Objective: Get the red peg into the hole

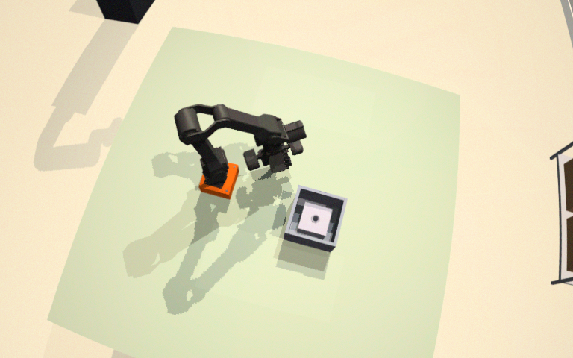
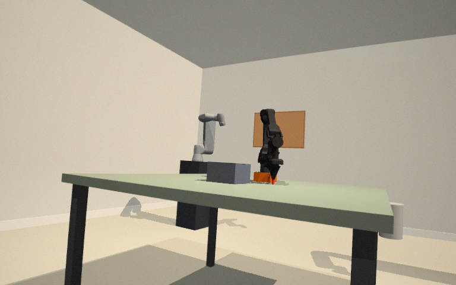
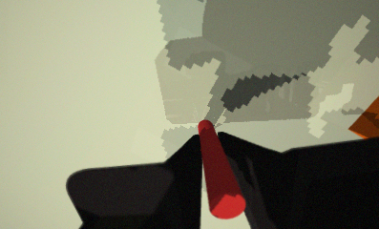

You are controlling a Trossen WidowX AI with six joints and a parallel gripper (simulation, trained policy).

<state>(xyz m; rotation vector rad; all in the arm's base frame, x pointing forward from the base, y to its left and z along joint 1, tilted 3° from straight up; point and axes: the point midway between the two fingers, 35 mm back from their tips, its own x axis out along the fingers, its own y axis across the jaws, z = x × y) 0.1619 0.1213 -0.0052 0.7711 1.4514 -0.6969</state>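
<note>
The plate is 18 cm ahead of my gripper tip, 16 cm to the right of it and 2 cm above it. Also, from my gripper tip: grey box 18 cm ahead, 16 cm to the right; red peg 1 cm above.
</note>
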